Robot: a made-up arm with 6 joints.
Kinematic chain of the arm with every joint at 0, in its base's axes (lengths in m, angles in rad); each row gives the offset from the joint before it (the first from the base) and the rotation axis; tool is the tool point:
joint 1: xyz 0 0 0.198 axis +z
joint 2: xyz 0 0 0 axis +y
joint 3: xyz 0 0 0.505 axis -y
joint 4: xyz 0 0 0 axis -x
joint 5: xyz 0.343 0 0 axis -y
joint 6: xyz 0 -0.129 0 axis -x
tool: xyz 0 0 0
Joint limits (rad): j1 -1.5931..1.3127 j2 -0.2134..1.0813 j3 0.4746..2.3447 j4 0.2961..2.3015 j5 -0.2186..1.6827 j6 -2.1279..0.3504
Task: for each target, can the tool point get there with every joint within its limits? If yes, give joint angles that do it. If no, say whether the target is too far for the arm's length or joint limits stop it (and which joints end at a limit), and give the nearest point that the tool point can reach.
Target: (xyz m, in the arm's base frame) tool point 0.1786 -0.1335 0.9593
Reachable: yes | joints -0.3132 0.6186 2.1167 0.9784 1.1952 -0.6050
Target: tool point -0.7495 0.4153 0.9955
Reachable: no: too far | nearest point -0.3906 0.2164 0.8292 | short by 0.443 m
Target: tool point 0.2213 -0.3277 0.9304
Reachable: yes | joints -0.7291 0.2552 0.7731 0.7202 1.3392 0.0510
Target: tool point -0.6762 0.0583 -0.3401
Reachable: no: joint limits stop it (at a limit: joint 2, joint 3) | nearest point -0.4626 0.0399 0.7729 | short by 1.133 m
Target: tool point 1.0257 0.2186 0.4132
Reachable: no: too far | nearest point 0.7941 0.1692 0.4219 | short by 0.237 m
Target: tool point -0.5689 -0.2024 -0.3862
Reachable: no: joint limits stop it (at a limit: joint 1, joint 2, joint 3, joint 4) | nearest point -0.1401 -0.7460 0.2708 | short by 0.954 m
